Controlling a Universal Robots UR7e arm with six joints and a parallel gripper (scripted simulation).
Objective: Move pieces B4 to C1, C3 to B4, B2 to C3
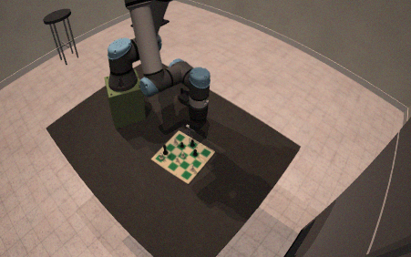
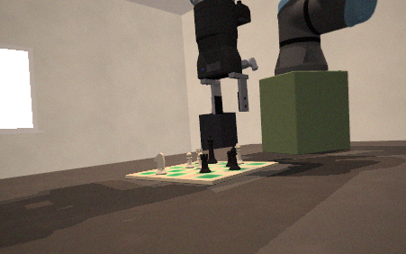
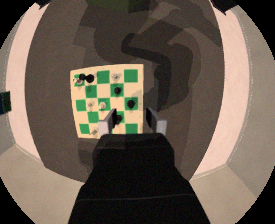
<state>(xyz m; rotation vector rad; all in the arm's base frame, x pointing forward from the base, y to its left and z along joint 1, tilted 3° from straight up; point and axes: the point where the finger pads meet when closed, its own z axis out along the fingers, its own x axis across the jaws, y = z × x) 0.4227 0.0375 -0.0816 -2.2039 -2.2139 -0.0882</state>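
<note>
Right now the cream chessboard is 80 mm to the right of my hand and 120 mm below it.
</note>
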